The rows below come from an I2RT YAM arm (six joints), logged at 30 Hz.
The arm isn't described. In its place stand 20 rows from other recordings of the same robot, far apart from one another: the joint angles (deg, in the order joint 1, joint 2, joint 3, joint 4, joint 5, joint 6), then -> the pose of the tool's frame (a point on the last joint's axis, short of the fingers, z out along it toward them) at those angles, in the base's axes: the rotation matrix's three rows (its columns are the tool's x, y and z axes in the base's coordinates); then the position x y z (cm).
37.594, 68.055, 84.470, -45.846, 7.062, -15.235 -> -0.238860 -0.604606 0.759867; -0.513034 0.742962 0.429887; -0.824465 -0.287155 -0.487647; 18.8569 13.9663 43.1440
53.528, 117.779, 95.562, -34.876, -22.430, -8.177 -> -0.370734 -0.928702 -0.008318; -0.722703 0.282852 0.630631; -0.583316 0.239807 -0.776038; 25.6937 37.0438 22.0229
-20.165, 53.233, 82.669, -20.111, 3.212, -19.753 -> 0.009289 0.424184 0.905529; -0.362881 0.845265 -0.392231; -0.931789 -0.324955 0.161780; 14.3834 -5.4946 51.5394
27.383, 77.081, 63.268, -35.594, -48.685, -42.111 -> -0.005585 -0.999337 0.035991; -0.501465 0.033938 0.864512; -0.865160 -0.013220 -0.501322; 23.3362 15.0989 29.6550
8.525, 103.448, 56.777, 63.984, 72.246, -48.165 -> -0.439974 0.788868 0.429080; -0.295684 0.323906 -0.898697; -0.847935 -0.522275 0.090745; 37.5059 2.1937 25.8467
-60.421, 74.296, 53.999, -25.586, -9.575, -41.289 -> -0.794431 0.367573 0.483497; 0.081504 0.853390 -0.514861; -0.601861 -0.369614 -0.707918; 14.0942 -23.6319 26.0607
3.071, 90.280, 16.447, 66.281, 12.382, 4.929 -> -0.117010 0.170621 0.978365; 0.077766 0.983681 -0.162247; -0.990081 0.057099 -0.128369; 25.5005 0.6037 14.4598
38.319, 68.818, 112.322, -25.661, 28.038, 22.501 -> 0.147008 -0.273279 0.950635; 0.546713 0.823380 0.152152; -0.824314 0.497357 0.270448; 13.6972 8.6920 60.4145
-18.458, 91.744, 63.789, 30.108, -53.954, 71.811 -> -0.539994 -0.214936 0.813762; 0.769590 0.265385 0.580778; -0.340790 0.939880 0.022106; 35.7664 -8.9036 31.9094
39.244, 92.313, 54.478, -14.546, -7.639, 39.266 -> -0.911556 -0.145835 0.384445; 0.065378 0.871688 0.485681; -0.405945 0.467860 -0.785058; 25.0766 21.0952 18.7831
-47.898, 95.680, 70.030, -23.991, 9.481, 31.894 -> -0.009315 0.951979 0.306023; 0.787593 0.195550 -0.584344; -0.616126 0.235578 -0.751593; 23.9437 -27.3717 24.1094
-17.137, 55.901, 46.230, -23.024, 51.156, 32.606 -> 0.002270 0.961471 0.274897; 0.352976 0.256433 -0.899806; -0.935630 0.099075 -0.338794; 18.7401 -8.6800 29.8069
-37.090, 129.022, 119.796, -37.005, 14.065, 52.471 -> 0.219369 0.894868 0.388702; 0.798526 0.064228 -0.598524; -0.560565 0.441686 -0.700485; 40.3795 -31.6123 26.0172
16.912, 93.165, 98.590, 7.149, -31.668, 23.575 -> -0.104194 -0.759555 0.642043; 0.324105 0.584386 0.743942; -0.940266 0.285604 0.185286; 35.2964 12.6855 48.2698
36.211, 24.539, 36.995, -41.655, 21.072, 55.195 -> -0.469377 0.153090 0.869625; 0.605942 0.772211 0.191114; -0.642277 0.616647 -0.455222; 8.8028 4.8589 28.2269
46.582, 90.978, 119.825, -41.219, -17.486, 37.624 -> -0.662720 -0.618588 0.422080; 0.146795 0.445382 0.883225; -0.734339 0.647290 -0.204357; 20.9148 23.6593 52.5092
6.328, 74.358, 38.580, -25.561, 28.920, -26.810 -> -0.838842 -0.273715 0.470558; -0.490232 0.755643 -0.434370; -0.236681 -0.595050 -0.768048; 23.3578 0.8582 18.0889
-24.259, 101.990, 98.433, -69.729, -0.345, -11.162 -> -0.935892 0.232500 0.264668; 0.209436 0.971309 -0.112670; -0.283271 -0.050016 -0.957735; 32.3389 -14.5502 31.1457
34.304, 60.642, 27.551, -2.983, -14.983, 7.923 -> -0.580603 -0.643145 0.499264; -0.234926 0.719459 0.653597; -0.779558 0.262190 -0.568811; 17.3403 12.9448 19.6280
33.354, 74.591, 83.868, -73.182, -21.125, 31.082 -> -0.975580 -0.165361 0.144566; -0.065623 0.847559 0.526629; -0.209612 0.504282 -0.837713; 18.4337 13.6697 37.0443
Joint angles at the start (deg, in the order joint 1, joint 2, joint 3, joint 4, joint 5, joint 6):
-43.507, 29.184, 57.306, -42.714, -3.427, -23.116
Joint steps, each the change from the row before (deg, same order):
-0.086, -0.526, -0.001, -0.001, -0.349, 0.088
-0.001, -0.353, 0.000, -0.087, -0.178, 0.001
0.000, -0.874, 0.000, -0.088, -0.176, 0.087
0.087, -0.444, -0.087, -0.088, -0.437, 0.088
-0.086, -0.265, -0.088, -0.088, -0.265, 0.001
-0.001, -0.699, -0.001, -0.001, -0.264, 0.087
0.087, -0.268, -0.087, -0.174, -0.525, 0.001
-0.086, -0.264, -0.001, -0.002, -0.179, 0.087
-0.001, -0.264, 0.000, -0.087, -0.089, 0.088
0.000, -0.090, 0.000, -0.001, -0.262, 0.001
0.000, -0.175, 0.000, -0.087, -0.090, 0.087
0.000, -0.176, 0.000, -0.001, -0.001, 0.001
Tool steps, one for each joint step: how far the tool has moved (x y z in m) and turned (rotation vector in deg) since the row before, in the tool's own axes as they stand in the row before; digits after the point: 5 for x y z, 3 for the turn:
-0.00003, 0.00026, -0.00254, -0.039, -0.586, 0.076
0.00011, 0.00029, -0.00170, -0.059, -0.314, -0.017
0.00013, 0.00049, -0.00421, 0.144, -0.791, 0.032
0.00036, 0.00071, -0.00181, -0.377, -0.449, 0.048
0.00049, 0.00035, -0.00095, -0.132, -0.153, 0.013
-0.00005, 0.00046, -0.00334, 0.027, -0.742, 0.027
0.00049, 0.00077, -0.00096, -0.561, -0.241, -0.018
0.00000, 0.00015, -0.00126, 0.014, -0.278, 0.079
0.00013, 0.00025, -0.00126, -0.013, -0.196, 0.070
-0.00006, 0.00020, -0.00043, -0.208, -0.182, -0.008
0.00013, 0.00021, -0.00083, -0.050, -0.115, 0.078
0.00000, 0.00010, -0.00084, 0.066, -0.161, -0.018

